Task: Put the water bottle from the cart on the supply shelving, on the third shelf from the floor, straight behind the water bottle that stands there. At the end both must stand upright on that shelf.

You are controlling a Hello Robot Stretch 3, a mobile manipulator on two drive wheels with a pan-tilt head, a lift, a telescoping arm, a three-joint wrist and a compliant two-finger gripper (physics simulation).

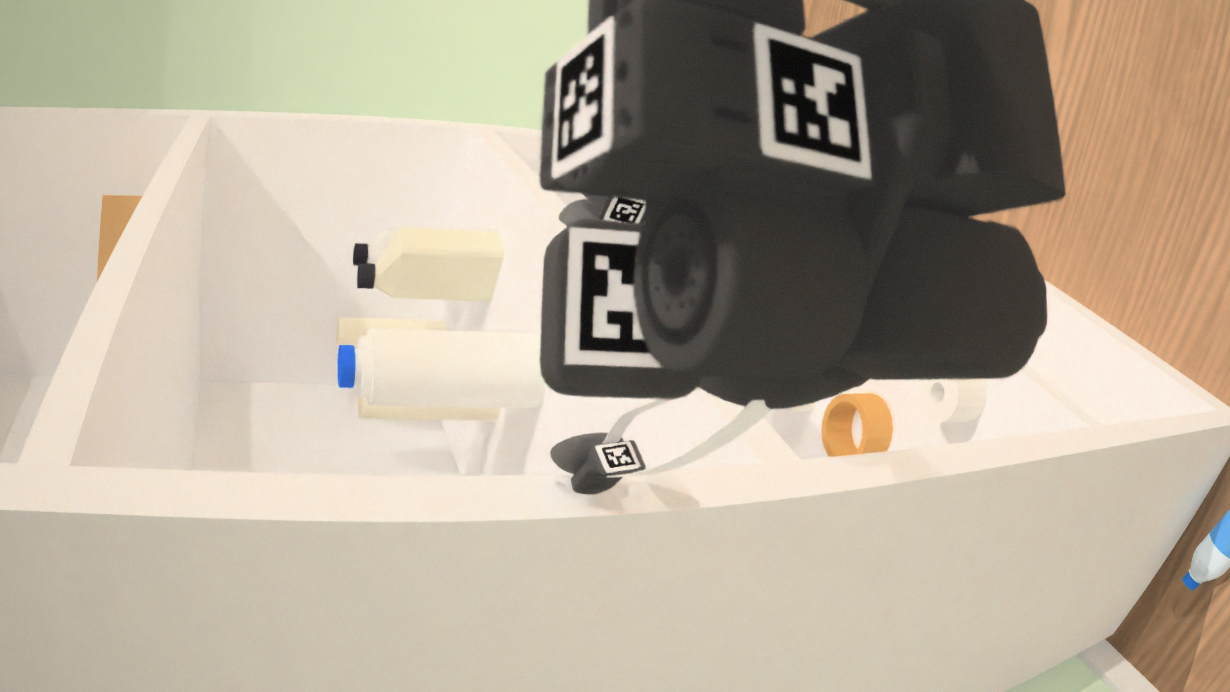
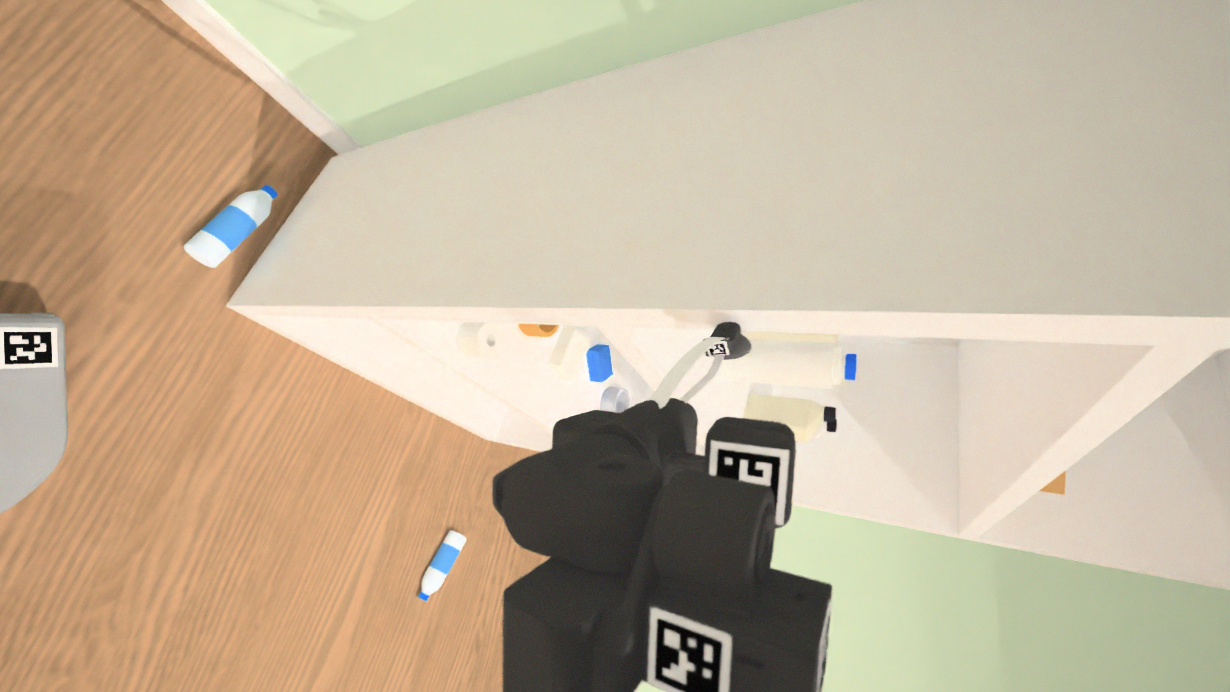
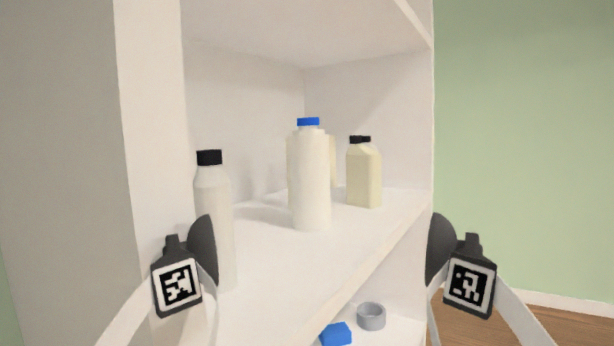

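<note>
A tall white bottle with a blue cap (image 1: 455, 368) (image 2: 795, 361) (image 3: 311, 185) stands upright on a shelf of the supply shelving (image 1: 516, 593) (image 2: 731, 197) (image 3: 75, 150). Pale edges show at its sides from something behind it; I cannot tell whether that is a second bottle. A white bottle with a black cap (image 3: 215, 215) stands nearer, at the left, partly behind the left finger. My gripper (image 1: 584, 335) (image 3: 320, 238) is open and empty, with its fingers wide apart, back from the blue-capped bottle. The cart does not show. The shelf's number from the floor cannot be told.
Cream black-capped jugs (image 1: 447, 262) (image 3: 364, 175) stand right of the blue-capped bottle. The lower shelf holds a grey ring (image 3: 371, 321), a blue block (image 2: 599, 363) (image 3: 336, 334) and an orange ring (image 1: 832, 426). Blue-labelled bottles (image 2: 230, 225) (image 2: 442, 563) lie on the floor.
</note>
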